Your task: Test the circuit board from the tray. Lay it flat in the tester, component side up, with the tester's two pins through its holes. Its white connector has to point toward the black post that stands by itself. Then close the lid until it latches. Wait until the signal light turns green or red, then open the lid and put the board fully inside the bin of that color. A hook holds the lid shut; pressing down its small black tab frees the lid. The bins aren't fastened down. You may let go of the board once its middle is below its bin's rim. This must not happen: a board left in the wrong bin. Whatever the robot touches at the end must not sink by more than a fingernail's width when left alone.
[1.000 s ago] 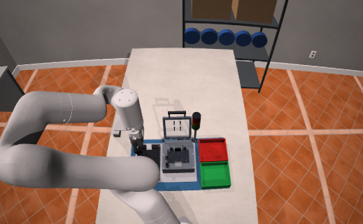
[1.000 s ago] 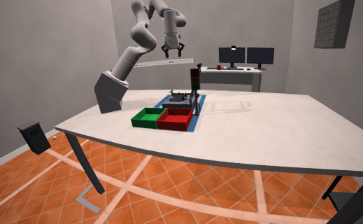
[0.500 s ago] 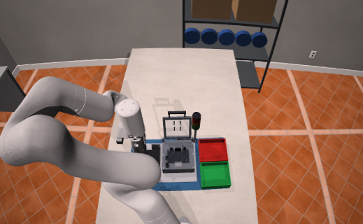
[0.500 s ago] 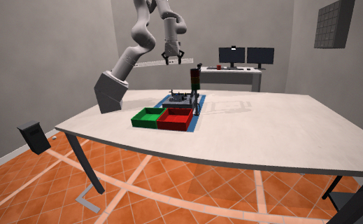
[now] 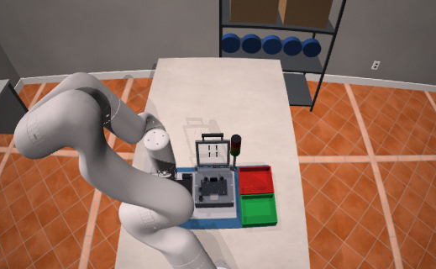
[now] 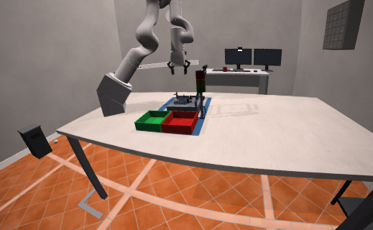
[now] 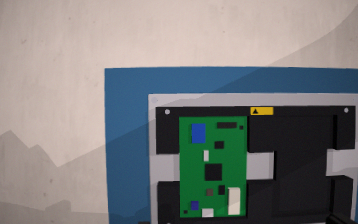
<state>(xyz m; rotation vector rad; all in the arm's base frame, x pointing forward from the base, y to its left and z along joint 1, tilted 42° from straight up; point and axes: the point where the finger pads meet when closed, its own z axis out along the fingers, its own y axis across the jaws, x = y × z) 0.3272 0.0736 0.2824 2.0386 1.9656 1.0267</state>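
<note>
Now: the green circuit board 190 mm below my hand. The rest, counted from my hand: red bin 150 mm ahead, 350 mm to the right, 200 mm below; then tester lid 210 mm ahead, 150 mm to the right, 30 mm below; then green bin 370 mm to the right, 200 mm below.
</note>
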